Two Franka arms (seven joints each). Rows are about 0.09 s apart.
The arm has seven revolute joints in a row. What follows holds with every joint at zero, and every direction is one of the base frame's.
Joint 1 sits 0.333 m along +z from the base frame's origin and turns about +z.
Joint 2 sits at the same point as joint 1 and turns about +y.
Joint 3 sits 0.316 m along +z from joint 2 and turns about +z.
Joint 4 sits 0.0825 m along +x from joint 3 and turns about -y.
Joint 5 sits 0.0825 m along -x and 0.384 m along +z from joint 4 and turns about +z.
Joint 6 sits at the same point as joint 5 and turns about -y.
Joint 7 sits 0.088 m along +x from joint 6 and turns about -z.
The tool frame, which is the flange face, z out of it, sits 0.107 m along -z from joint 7; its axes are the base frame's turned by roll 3.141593, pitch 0 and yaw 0 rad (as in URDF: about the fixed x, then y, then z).
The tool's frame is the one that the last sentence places.
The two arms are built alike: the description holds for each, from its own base.
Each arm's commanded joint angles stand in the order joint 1, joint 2, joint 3, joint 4, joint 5, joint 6, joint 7.
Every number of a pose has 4 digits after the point.
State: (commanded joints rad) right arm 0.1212 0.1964 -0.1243 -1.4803 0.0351 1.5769 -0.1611; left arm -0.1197 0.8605 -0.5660 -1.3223 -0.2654 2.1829 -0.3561
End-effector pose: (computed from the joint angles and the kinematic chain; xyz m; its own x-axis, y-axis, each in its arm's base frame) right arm 0.6097 0.0086 0.5538 0.9830 0.1571 -0.0951 0.1553 -0.9875 -0.0263; left arm 0.6397 -0.3945 0.2891 0.9763 -0.0561 -0.2089 0.0729 -0.8240 0.5618
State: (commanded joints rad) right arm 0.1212 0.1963 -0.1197 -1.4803 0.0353 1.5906 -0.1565; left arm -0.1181 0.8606 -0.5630 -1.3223 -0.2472 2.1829 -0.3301
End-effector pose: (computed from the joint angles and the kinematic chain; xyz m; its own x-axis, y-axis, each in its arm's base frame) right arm 0.6113 0.0112 0.5549 0.9842 0.1569 -0.0816 0.1554 -0.9875 -0.0248; left arm 0.6413 -0.3916 0.2880 0.9796 -0.0795 -0.1845 0.0373 -0.8305 0.5558
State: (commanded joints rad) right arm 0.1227 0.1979 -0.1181 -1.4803 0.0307 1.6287 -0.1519; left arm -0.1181 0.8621 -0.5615 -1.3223 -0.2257 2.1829 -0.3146
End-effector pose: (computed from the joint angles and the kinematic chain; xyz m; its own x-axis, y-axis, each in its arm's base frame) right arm 0.6159 0.0126 0.5570 0.9868 0.1553 -0.0464 0.1547 -0.9878 -0.0146; left arm 0.6418 -0.3903 0.2861 0.9812 -0.0985 -0.1661 0.0083 -0.8378 0.5460
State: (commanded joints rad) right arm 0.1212 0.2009 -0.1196 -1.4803 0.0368 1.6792 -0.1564; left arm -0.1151 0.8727 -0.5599 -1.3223 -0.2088 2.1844 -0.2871
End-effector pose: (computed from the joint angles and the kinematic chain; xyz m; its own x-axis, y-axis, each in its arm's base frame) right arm 0.6221 0.0114 0.5595 0.9878 0.1557 0.0014 0.1557 -0.9877 -0.0127; left arm 0.6432 -0.3871 0.2782 0.9808 -0.1225 -0.1518 -0.0217 -0.8418 0.5394
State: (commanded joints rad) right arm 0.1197 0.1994 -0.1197 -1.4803 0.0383 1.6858 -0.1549; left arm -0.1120 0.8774 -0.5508 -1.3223 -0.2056 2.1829 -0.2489
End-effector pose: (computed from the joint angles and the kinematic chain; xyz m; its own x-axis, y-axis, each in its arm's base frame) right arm 0.6225 0.0105 0.5610 0.9883 0.1524 0.0096 0.1525 -0.9882 -0.0131; left arm 0.6463 -0.3808 0.2727 0.9798 -0.1468 -0.1357 -0.0519 -0.8423 0.5365
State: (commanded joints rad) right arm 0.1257 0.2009 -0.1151 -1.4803 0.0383 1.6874 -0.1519; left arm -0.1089 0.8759 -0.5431 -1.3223 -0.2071 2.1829 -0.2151
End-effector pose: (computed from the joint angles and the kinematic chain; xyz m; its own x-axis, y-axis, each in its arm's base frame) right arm 0.6229 0.0169 0.5602 0.9871 0.1598 0.0097 0.1599 -0.9870 -0.0138; left arm 0.6494 -0.3753 0.2720 0.9792 -0.1660 -0.1170 -0.0783 -0.8401 0.5367
